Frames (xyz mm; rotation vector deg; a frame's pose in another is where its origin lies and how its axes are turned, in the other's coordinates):
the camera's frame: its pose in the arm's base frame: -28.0 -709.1 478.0 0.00 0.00 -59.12
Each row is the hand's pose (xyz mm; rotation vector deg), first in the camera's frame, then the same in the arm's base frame.
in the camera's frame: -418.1 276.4 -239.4 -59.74 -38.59 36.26
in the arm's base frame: -5.4 -208.4 238.6 -69.86 -4.03 -15.29
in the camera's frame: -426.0 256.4 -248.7 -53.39 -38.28 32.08
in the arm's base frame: -26.6 -211.9 229.3 -64.75 -6.90 -20.56
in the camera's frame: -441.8 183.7 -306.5 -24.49 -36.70 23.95
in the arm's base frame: -97.1 -235.6 171.5 -39.66 -19.97 -32.24
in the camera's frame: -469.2 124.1 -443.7 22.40 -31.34 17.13
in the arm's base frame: -162.3 -242.7 34.3 4.09 -38.98 -39.73
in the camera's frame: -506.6 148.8 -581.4 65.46 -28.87 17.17
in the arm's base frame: -160.3 -197.9 -103.4 43.26 -58.16 -34.05
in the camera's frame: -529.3 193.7 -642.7 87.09 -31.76 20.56
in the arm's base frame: -133.4 -155.4 -164.7 60.31 -70.85 -25.17
